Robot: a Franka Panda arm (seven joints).
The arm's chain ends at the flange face. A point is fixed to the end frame.
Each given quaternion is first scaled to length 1.
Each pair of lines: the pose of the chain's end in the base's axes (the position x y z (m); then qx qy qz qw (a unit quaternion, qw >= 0)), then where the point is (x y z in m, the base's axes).
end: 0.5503 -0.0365 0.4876 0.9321 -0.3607 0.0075 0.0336
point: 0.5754 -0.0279 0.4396
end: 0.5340 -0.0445 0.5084 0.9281 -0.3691 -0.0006 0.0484
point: 0.5581 -0.0374 0.4597
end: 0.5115 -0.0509 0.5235 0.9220 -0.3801 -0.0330 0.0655
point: 0.5322 -0.0449 0.4731
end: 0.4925 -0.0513 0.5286 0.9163 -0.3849 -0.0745 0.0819
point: 0.5088 -0.0456 0.4766
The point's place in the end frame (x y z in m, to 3 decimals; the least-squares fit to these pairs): 0.011 -0.026 0.047
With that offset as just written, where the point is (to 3 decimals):
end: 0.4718 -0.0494 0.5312 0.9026 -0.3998 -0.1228 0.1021
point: 0.483 -0.045 0.478
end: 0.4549 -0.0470 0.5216 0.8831 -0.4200 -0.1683 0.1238
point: 0.461 -0.043 0.467
